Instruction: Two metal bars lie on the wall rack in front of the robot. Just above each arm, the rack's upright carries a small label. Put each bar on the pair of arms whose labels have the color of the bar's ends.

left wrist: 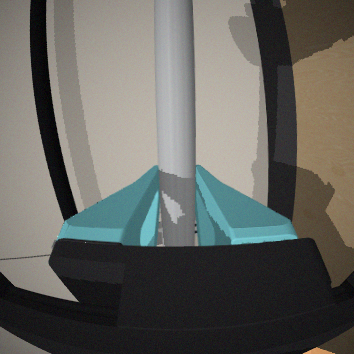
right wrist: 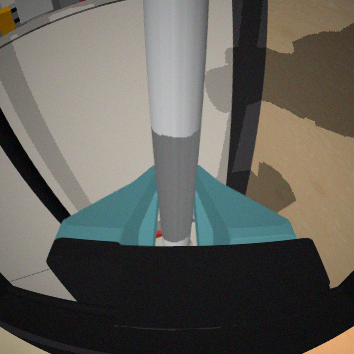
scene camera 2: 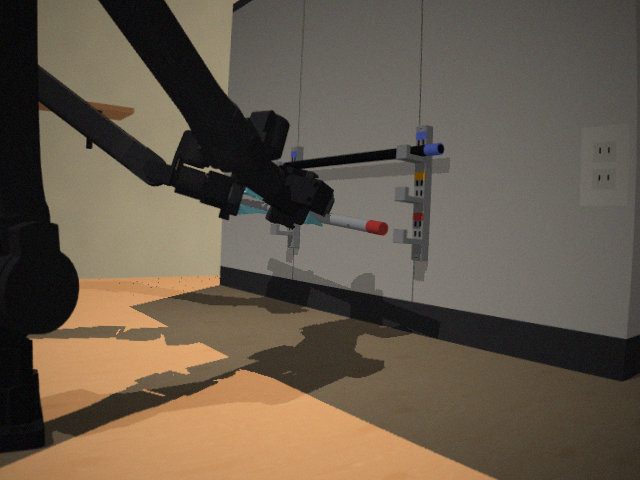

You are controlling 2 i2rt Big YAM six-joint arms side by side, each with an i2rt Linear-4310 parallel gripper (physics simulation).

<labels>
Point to a black bar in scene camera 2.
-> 388,154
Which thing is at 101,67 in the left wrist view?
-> A grey wall.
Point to a grey wall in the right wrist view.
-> At 82,116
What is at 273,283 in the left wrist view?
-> The left gripper.
</labels>
